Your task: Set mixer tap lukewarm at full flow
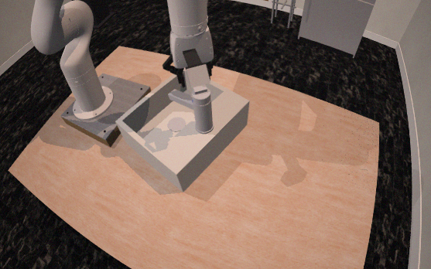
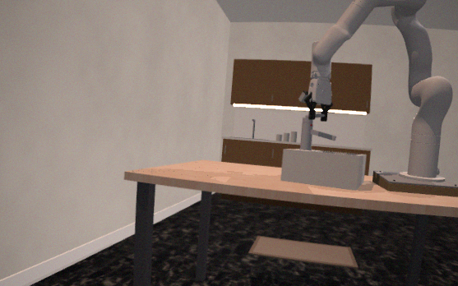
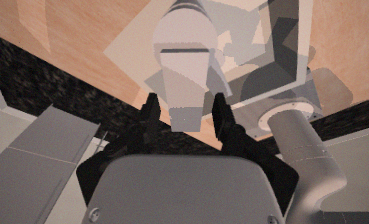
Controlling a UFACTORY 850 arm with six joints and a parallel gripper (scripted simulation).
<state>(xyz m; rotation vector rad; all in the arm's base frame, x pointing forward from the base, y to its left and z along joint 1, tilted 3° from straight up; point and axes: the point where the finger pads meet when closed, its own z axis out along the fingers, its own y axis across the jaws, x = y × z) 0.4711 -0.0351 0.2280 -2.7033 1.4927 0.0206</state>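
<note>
Right now my hand is 1 cm short of the flat lever and 2 cm to the left of it. The rest, counted from my hand: grey mixer tap (2 cm ahead, 3 cm to the right, 4 cm below); then grey sink basin (7 cm behind, 23 cm below).
</note>
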